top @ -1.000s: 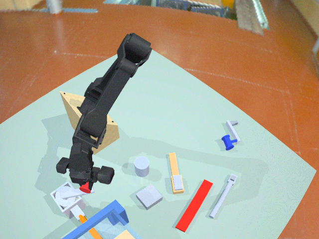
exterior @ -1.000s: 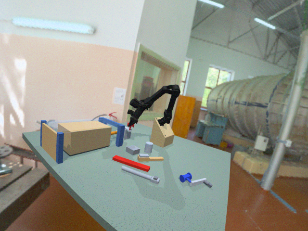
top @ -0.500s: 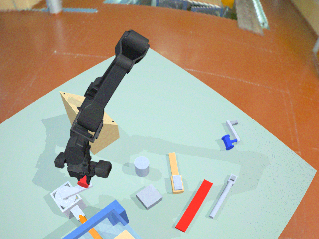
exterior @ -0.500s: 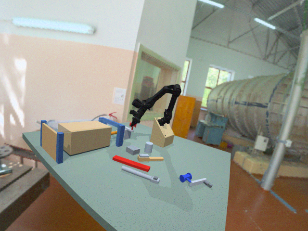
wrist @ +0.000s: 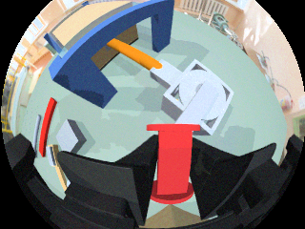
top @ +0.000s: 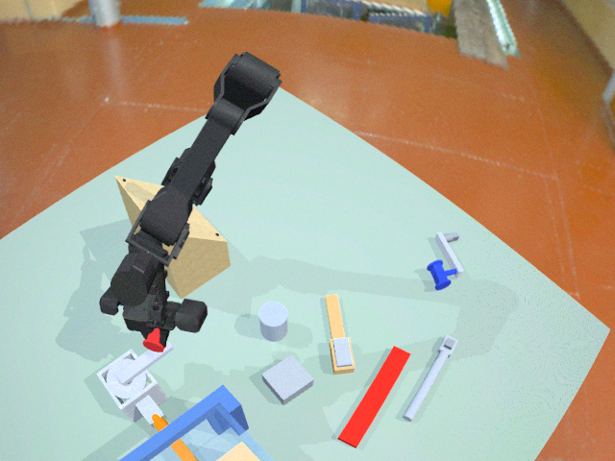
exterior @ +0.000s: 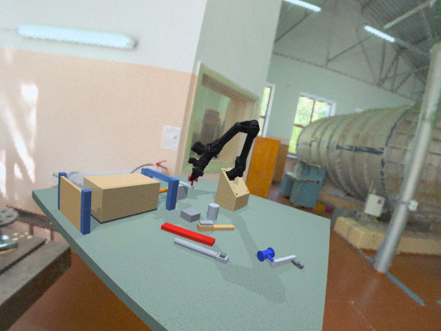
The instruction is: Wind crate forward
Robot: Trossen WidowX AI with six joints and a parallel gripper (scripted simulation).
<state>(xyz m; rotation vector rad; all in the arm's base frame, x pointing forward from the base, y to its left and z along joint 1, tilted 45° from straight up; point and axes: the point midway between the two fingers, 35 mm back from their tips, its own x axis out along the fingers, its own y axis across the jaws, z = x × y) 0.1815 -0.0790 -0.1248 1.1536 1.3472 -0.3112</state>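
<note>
The winch handle is 30 mm below my gripper tip, 20 mm to the right of it and 10 mm behind it. Also, from my gripper tip: pale grey winch: 100 mm to the right, 100 mm below, 20 mm behind; red knob: 10 mm to the left, 10 mm behind; blue frame: 160 mm ahead, 80 mm to the right, 30 mm below.
</note>
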